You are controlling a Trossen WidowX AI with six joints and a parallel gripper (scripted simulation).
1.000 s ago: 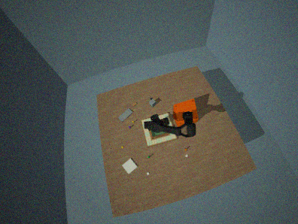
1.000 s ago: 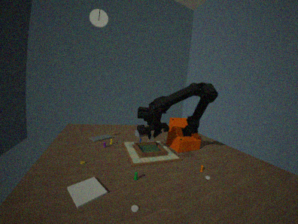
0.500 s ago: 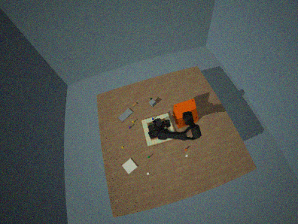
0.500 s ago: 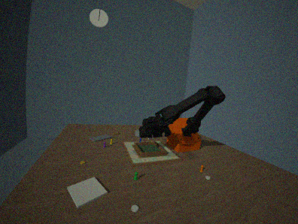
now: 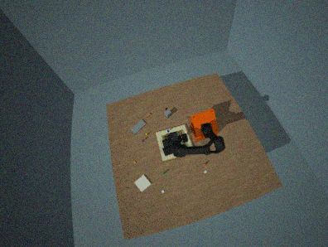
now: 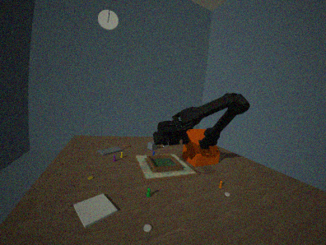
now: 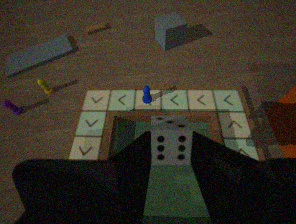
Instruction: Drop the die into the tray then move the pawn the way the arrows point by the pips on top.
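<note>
My gripper tip is now right at the white die. Round my gripper tip: purple pawn 27 cm ahead, 11 cm below, 8 cm to the right; then blue pawn 11 cm to the right, 10 cm below, 3 cm ahead; then green tray 12 cm below.
</note>
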